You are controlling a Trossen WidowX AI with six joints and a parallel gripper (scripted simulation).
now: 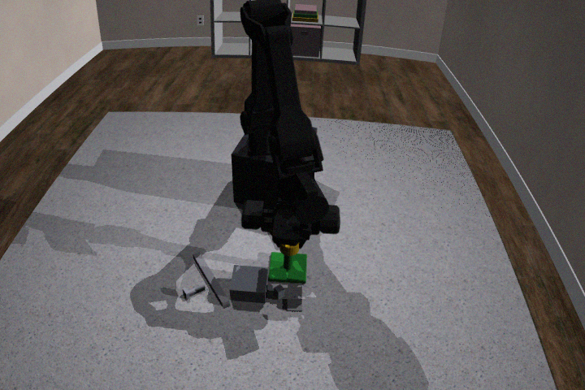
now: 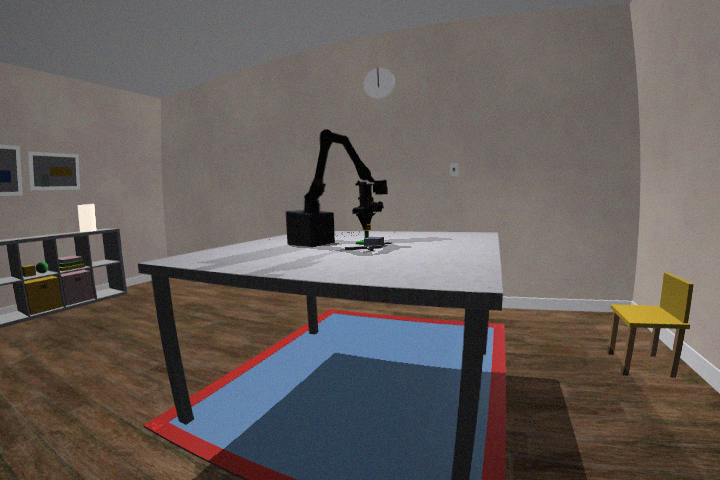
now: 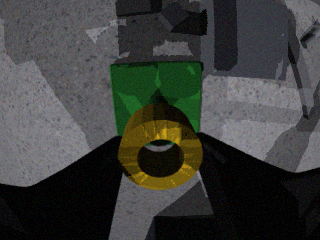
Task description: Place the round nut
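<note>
Now: hand 7 cm short of the small dark piece, 3 cm to the left of it and 9 cm above it. Also, from my hand: thin bar 2 cm ahead, 17 cm to the right, 10 cm below; small grey square 10 cm ahead, 10 cm below; grey block 5 cm ahead, 9 cm to the right, 9 cm below.
</note>
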